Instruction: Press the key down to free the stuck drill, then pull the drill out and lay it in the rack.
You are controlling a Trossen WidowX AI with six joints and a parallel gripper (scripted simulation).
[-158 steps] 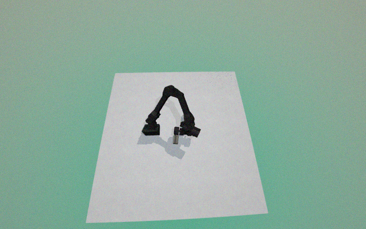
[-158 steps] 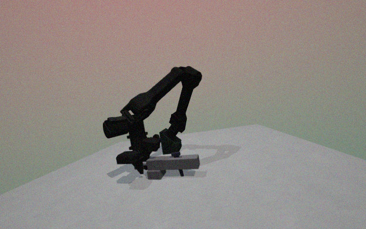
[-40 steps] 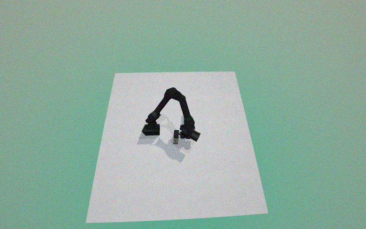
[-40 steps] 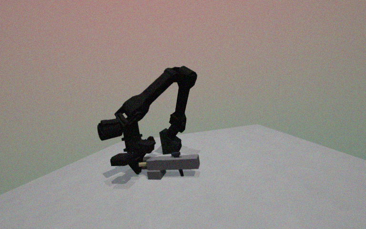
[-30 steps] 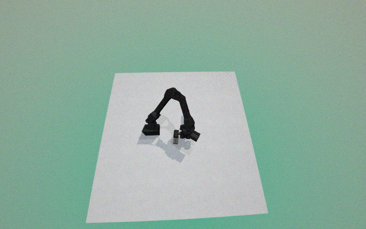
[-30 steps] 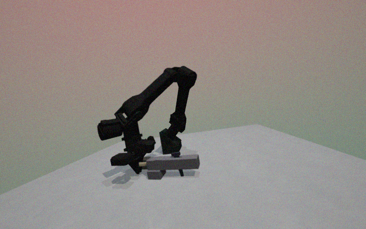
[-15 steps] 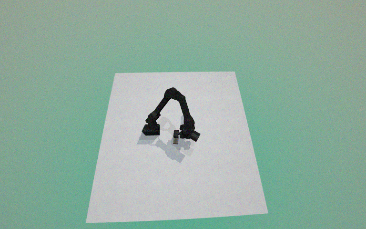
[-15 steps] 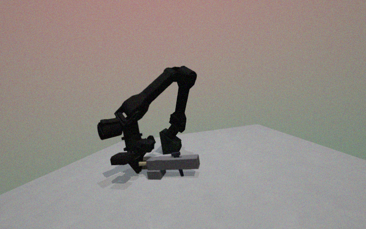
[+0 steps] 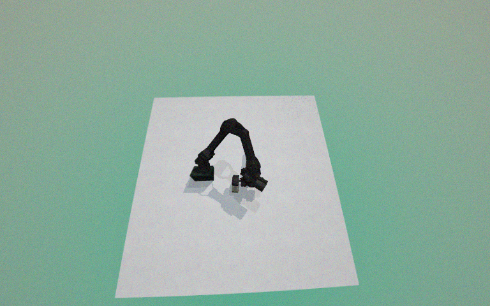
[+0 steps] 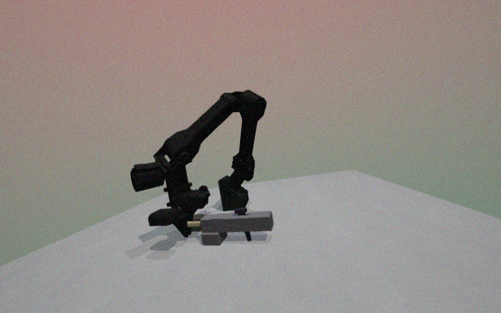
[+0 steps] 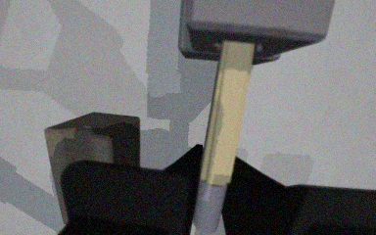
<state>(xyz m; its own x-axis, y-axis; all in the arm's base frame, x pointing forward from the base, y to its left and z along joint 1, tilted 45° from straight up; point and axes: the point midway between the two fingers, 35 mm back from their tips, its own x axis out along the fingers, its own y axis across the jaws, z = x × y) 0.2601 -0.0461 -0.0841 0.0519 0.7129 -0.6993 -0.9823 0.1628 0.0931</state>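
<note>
My gripper tip is 10 mm short of the drill, 40 mm to the right of it and 30 mm below it. The rest, counted from my gripper tip: rack (80 mm behind, 10 mm to the right, 10 mm above); then grey housing block (30 mm ahead, 140 mm to the left, 30 mm above); then dark key (30 mm ahead, 170 mm to the left, 40 mm above).
</note>
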